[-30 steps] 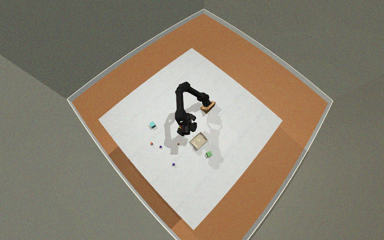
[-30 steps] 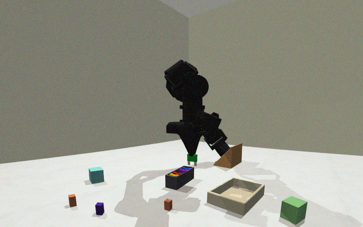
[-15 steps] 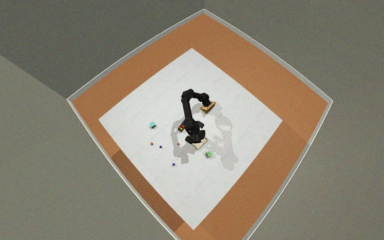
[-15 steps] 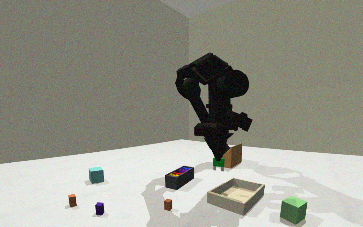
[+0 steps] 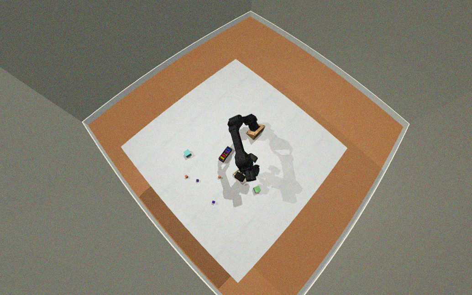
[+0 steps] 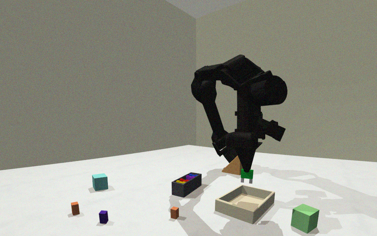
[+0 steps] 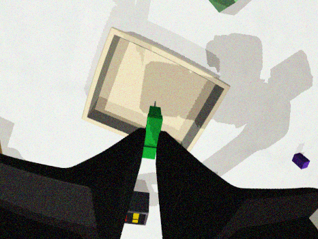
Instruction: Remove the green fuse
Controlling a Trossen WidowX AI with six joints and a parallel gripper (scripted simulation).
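My gripper tip is 1 cm above the green fuse. Round my gripper tip: beige tray (9 cm below); yellow fuse (18 cm to the right, 7 cm below, 4 cm ahead); green cube (15 cm to the left, 7 cm below, 2 cm ahead).
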